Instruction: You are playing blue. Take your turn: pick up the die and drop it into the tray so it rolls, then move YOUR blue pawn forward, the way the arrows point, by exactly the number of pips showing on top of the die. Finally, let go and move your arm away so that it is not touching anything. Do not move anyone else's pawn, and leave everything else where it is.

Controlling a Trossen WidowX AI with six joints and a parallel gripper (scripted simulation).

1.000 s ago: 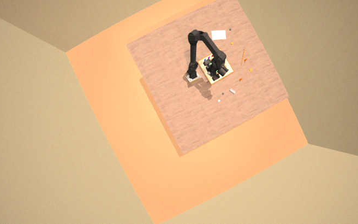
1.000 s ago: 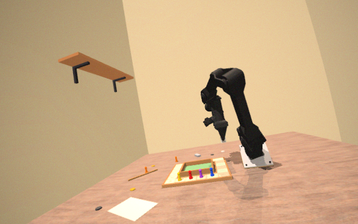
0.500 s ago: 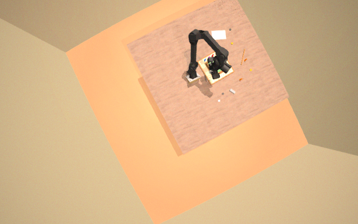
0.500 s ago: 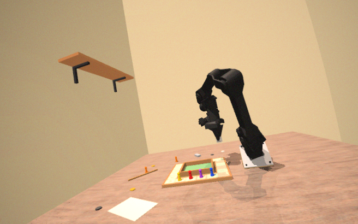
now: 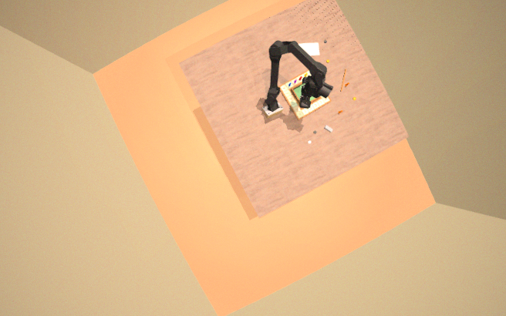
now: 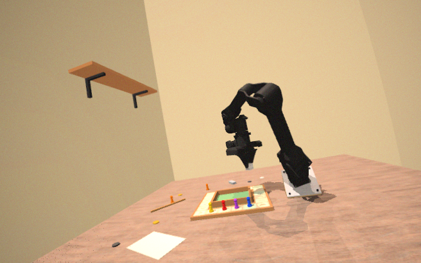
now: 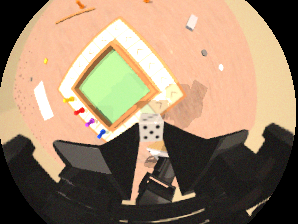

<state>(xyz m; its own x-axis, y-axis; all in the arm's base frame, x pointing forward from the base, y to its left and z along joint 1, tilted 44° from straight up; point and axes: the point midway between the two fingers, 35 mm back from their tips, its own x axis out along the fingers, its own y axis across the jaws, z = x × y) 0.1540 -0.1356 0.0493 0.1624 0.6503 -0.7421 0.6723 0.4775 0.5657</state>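
The blue pawn lies 40 mm ahead of my gripper tip, 150 mm to the left of it and 90 mm below it. From my gripper tip the other things lie so: green tray 90 mm ahead, 30 mm to the left, 110 mm below; then purple pawn 80 mm ahead, 140 mm to the left, 90 mm below; then white die right at my gripper tip.
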